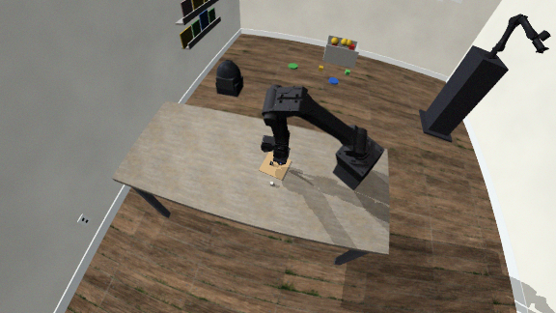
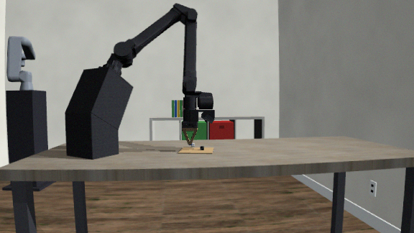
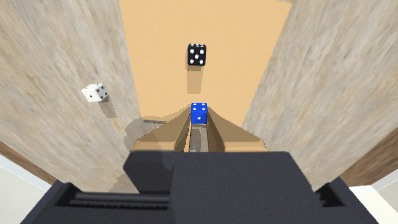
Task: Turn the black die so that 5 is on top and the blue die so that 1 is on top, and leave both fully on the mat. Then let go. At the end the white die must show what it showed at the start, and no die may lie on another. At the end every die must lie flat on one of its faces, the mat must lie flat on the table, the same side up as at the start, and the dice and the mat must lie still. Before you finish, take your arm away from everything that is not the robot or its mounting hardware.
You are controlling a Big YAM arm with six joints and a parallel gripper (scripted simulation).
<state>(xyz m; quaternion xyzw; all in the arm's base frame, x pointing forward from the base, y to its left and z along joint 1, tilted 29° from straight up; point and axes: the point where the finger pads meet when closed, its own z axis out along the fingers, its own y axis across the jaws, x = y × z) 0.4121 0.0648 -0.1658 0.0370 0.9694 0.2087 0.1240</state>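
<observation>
My hand is 40 mm above the tan mat and 30 mm short of it. The rest, counted from my hand: black die 50 mm ahead, 30 mm below; blue die right at my hand; white die 120 mm to the left, 30 mm below, 10 mm ahead.
</observation>
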